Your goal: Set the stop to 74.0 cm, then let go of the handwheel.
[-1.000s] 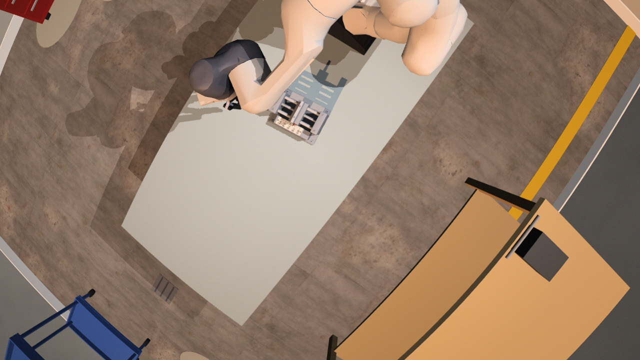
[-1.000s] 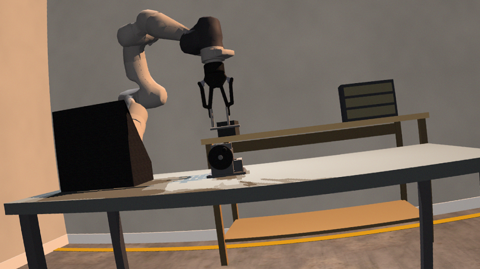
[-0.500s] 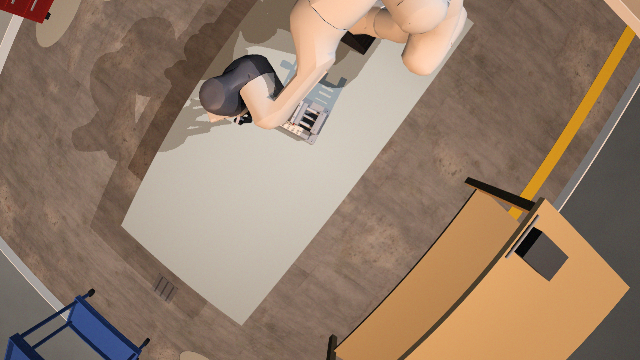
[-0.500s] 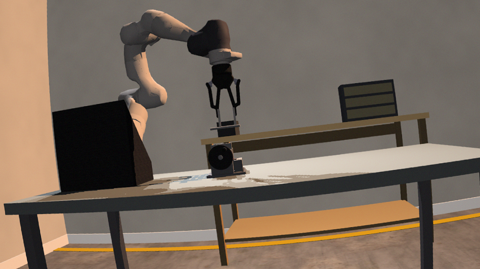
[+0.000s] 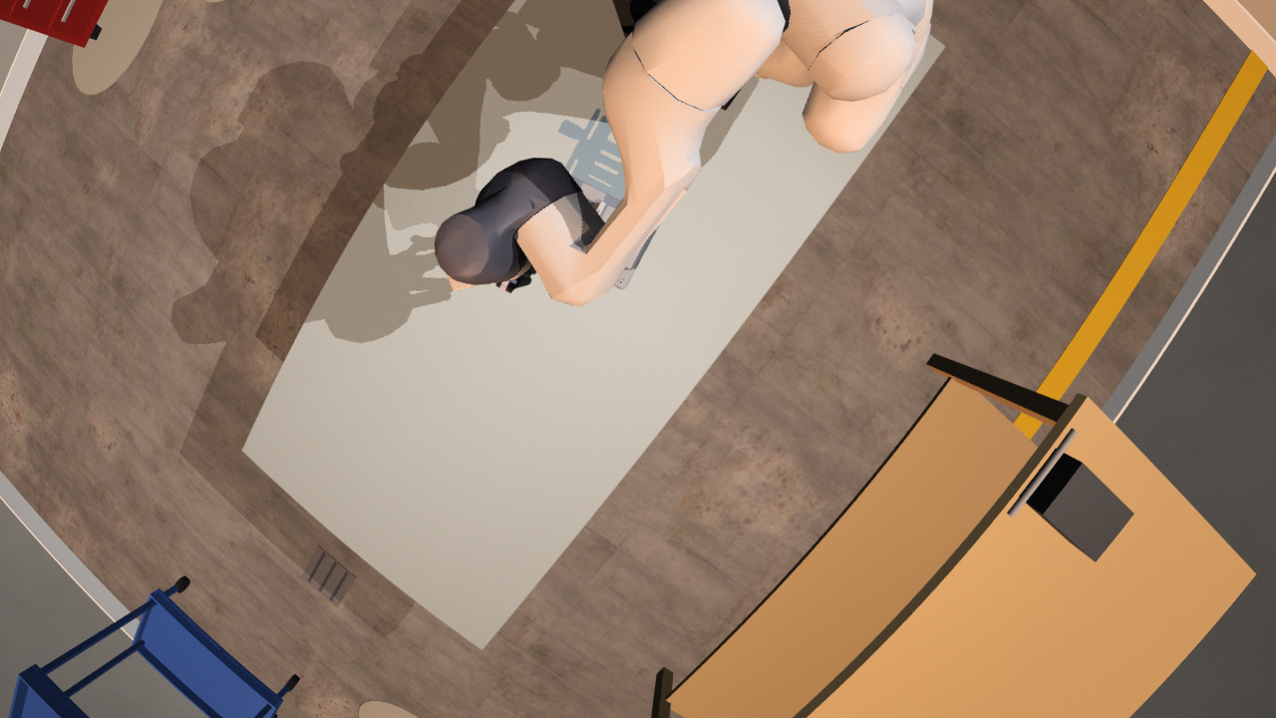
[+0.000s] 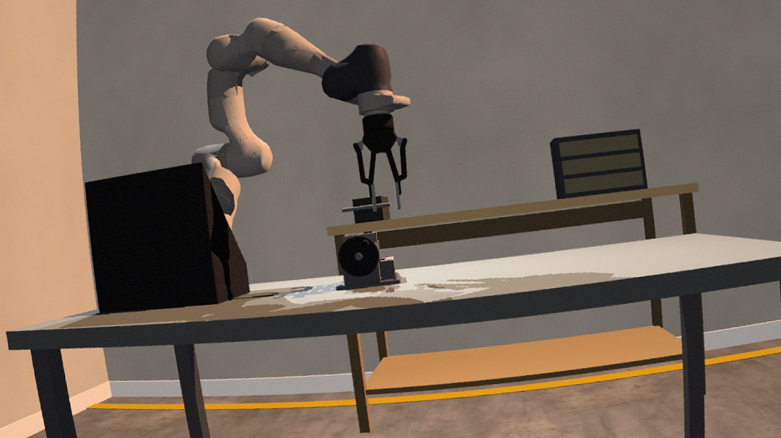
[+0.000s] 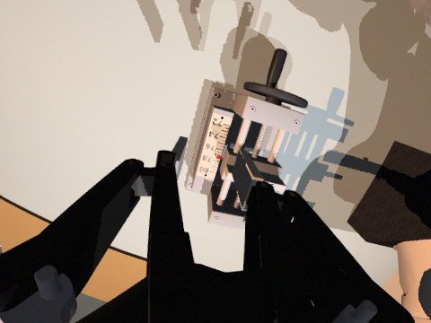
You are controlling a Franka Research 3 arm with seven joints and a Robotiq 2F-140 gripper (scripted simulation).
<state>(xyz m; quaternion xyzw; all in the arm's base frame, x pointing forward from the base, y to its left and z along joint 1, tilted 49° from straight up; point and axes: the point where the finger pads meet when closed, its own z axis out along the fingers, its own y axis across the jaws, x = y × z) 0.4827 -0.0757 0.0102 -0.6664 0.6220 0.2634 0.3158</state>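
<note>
My hand is 110 mm above the black handwheel, 100 mm to the left of it and 60 mm past it.
</note>
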